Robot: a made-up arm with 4 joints.
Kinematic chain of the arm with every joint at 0, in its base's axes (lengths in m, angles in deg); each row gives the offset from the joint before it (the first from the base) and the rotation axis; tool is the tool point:
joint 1: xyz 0 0 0.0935 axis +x
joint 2: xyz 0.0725 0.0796 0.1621 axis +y
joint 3: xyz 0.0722 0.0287 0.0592 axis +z
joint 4: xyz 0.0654 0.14 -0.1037 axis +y
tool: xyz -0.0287 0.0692 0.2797
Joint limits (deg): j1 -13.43..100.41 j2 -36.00..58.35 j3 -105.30..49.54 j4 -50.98..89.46
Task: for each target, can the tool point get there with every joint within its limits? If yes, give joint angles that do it. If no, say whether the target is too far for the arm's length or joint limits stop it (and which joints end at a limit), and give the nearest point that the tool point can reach.
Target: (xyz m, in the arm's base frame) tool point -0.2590 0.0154 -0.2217
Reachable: no: joint limits stop it (at a limit: joint 2, joint 3, joint 4) | nearest point 0.1573 0.0136 -0.1857 | short by 0.418 m
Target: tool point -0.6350 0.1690 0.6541
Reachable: no: too far | nearest point -0.1333 0.1102 0.4589 | short by 0.542 m
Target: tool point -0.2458 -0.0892 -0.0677
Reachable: no: joint limits stop it (at a limit: joint 1, joint 2, joint 3, joint 4) | nearest point -0.1513 -0.1531 0.1820 | short by 0.275 m
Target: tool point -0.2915 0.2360 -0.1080
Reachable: no: joint limits stop it (at a limit: joint 1, joint 2, joint 4) | nearest point -0.1417 0.2155 0.1876 | short by 0.332 m
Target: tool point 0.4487 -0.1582 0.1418
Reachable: yes | joints 78.68 37.40 -81.56 17.89
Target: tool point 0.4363 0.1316 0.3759
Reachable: yes | joints 69.90 34.48 -1.22 76.12
